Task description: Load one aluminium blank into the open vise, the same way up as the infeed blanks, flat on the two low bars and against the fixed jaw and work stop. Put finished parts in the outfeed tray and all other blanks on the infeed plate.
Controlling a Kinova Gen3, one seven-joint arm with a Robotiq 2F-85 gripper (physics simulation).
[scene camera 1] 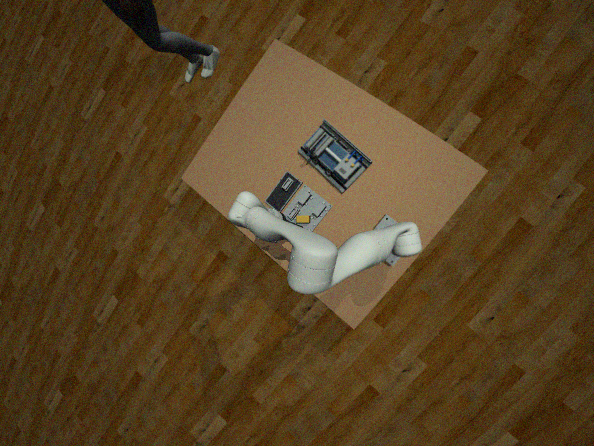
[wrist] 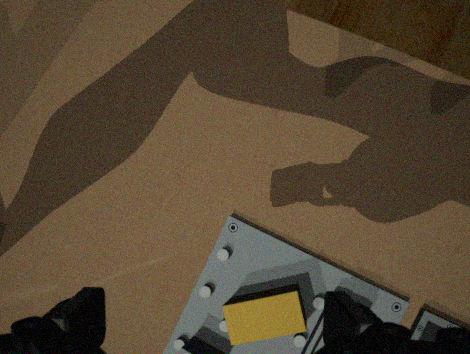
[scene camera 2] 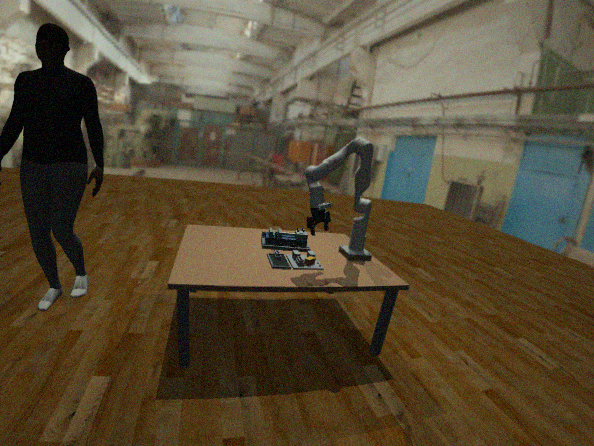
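Seen in the pictures: gripper, fingertip midpoint: (wrist: 214, 315) (scene camera 2: 319, 233); arm's base, link origin: (scene camera 2: 355, 248).
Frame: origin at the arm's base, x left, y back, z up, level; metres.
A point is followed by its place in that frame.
My gripper (scene camera 2: 320, 231) @[y -0.381, x 0.170, z 0.161 m] (wrist: 214, 315) @[y -0.381, x 0.170, z 0.161 m] is open and empty above the table; the arm hides it in scene camera 1. A yellow block (scene camera 1: 303, 219) @[y -0.389, x 0.131, z 0.003 m] (scene camera 2: 310, 260) @[y -0.403, x 0.154, z -0.002 m] (wrist: 265, 318) @[y -0.395, x 0.132, z 0.003 m] sits near a corner of the light grey infeed plate (wrist: 250, 242) @[y -0.363, x 0.181, z -0.033 m], among white pegs, below and between the fingers in the wrist view. Grey blanks on that plate are hard to tell from it in scene camera 1. The dark outfeed tray (scene camera 1: 276, 198) @[y -0.569, x 0.110, z -0.034 m] lies beside the plate and bears a small grey part (scene camera 1: 287, 184) @[y -0.545, x 0.024, z -0.014 m]. The vise (scene camera 1: 335, 156) @[y -0.390, x -0.183, z 0.045 m] (scene camera 2: 285, 241) @[y -0.437, x -0.138, z 0.004 m] stands behind; whether it holds a blank is too small to tell.
The arm (scene camera 1: 312, 265) @[y -0.182, x 0.135, z 0.684 m] (scene camera 2: 362, 172) @[y -0.153, x 0.134, z 0.501 m] reaches over the table (scene camera 1: 240, 125) @[y -0.943, x -0.132, z -0.040 m] (scene camera 2: 210, 260) @[y -0.920, x 0.030, z -0.041 m] from its base (scene camera 2: 355, 252) @[y -0.040, x 0.062, z -0.001 m] and casts shadows on it. The table edge runs near the infeed plate. A person (scene camera 1: 172, 42) (scene camera 2: 55, 125) stands on the floor beyond the table.
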